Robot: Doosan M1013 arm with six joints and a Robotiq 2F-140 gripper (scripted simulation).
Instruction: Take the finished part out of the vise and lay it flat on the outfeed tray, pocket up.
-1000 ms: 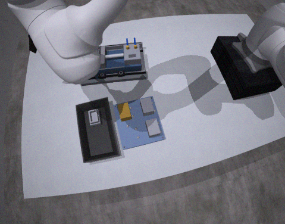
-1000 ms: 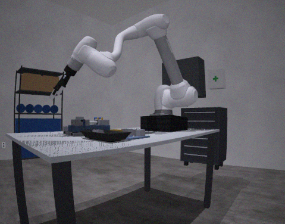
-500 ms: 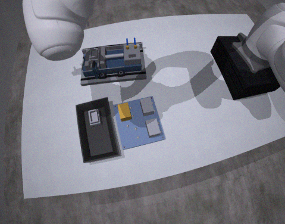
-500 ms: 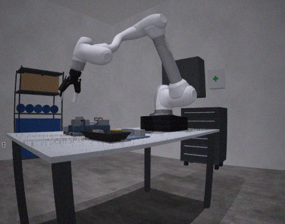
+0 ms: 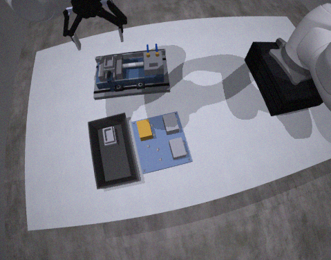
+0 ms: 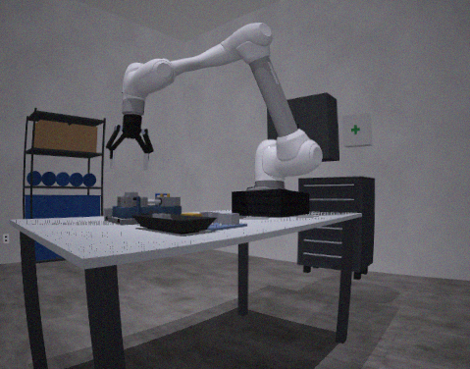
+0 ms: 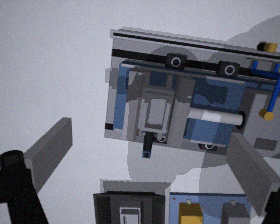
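Right now my hand is 70 mm past the vise, 30 mm to the right of it and 170 mm above it. Also, from my hand: blue plate: 80 mm behind, 330 mm to the left, 210 mm below; then yellow block: 50 mm behind, 280 mm to the left, 190 mm below.
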